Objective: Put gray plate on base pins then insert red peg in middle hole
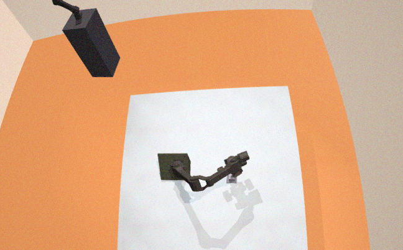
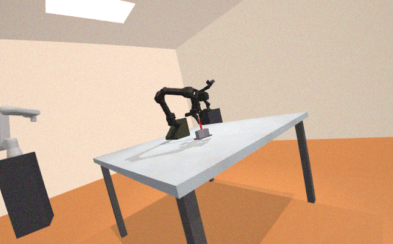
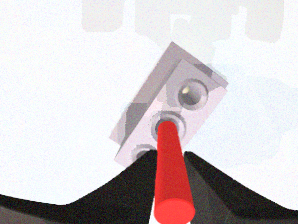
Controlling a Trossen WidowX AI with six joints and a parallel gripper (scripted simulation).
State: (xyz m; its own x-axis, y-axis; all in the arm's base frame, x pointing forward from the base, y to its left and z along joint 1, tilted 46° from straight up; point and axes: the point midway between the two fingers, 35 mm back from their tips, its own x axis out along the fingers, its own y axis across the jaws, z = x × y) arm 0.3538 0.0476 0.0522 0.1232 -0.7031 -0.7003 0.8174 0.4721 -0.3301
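Right now the red peg is right at my gripper tip. Also, from my gripper tip: gray plate 50 mm below; base 90 mm below.
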